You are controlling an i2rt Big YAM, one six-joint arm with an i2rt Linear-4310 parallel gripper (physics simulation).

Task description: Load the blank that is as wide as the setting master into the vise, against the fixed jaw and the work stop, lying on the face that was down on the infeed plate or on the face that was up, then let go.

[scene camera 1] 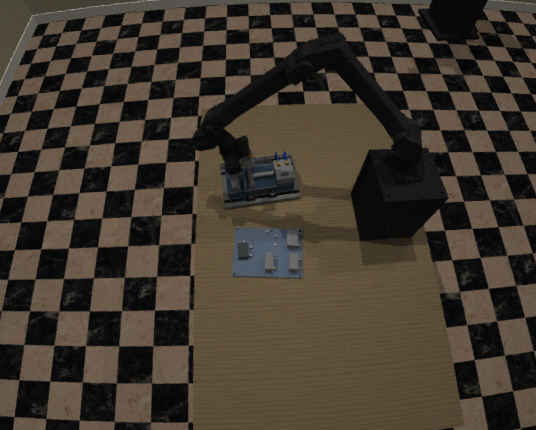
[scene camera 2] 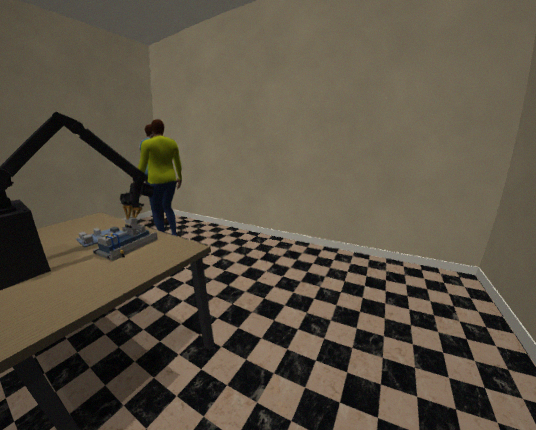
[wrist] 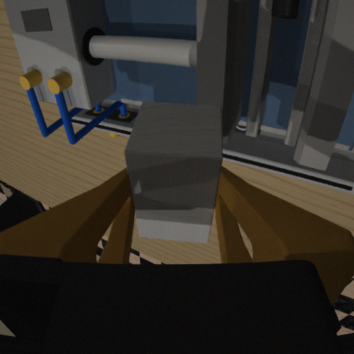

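Note:
My gripper is shut on a grey rectangular blank. In the wrist view the blank sits between the orange fingers, in front of the near end of the moving jaw. The gripper is over the left part of the vise in scene camera 1; the height of the blank above it is hard to tell. The fixed jaw stands at the right of the wrist view, with two rails between the jaws. A dark cylinder end shows at the top.
A blue infeed plate on the table holds a dark grey block and light blocks. The vise's head block has blue hooked rods with yellow ends. Two people stand beyond the table.

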